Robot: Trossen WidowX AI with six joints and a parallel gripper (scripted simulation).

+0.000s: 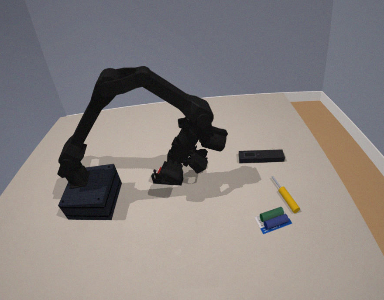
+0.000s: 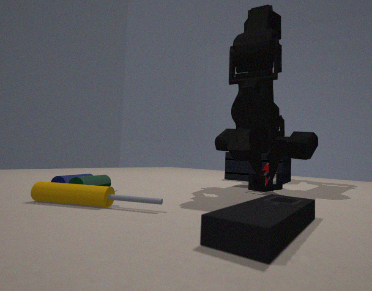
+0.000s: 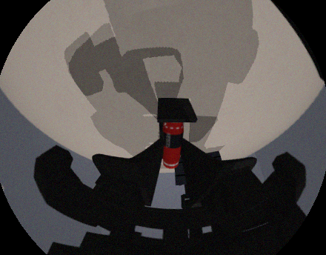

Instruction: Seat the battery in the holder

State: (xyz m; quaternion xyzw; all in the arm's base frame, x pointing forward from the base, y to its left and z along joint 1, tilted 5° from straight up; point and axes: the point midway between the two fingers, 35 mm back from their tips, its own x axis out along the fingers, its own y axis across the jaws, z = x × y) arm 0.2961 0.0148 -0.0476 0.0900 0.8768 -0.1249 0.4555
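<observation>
Now: the battery 10 mm above my gripper tip. The rest, counted from my gripper tip: black box (330 mm ahead, 30 mm to the left, 10 mm below); yellow-handled screwdriver (340 mm ahead, 140 mm to the right, 10 mm below).
</observation>
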